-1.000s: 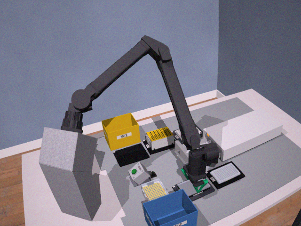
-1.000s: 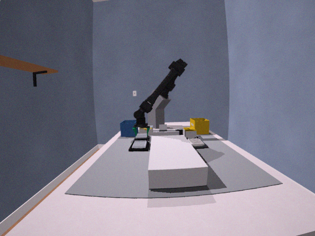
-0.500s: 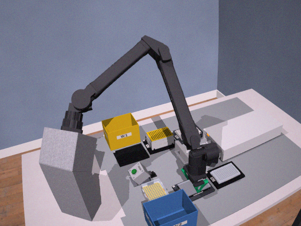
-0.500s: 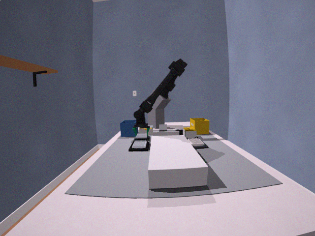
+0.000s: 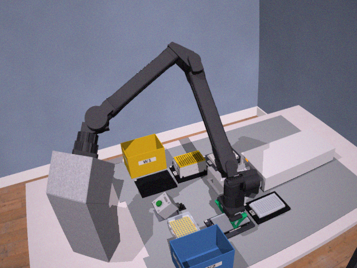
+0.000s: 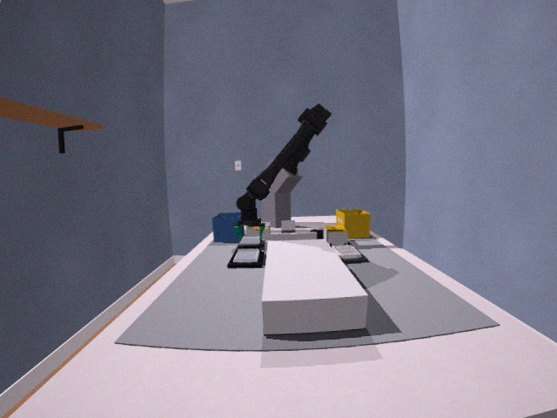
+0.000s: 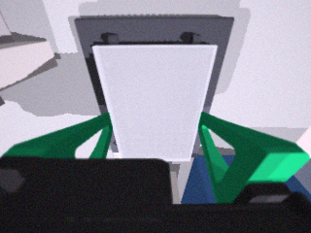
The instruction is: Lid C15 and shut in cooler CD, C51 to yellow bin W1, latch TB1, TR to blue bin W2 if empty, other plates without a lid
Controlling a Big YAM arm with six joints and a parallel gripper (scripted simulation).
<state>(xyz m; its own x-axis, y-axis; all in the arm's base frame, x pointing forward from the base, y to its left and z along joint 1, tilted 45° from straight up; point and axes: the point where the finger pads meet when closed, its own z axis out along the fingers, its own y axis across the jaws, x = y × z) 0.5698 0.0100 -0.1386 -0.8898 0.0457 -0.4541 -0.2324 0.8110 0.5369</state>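
My hand is right at the clear plate lid. Also, from my hand: blue bin W2: 17 cm to the right, 14 cm behind; then black plate: 1 cm below; then tip box TB1: 18 cm behind, 2 cm to the right, 1 cm above.
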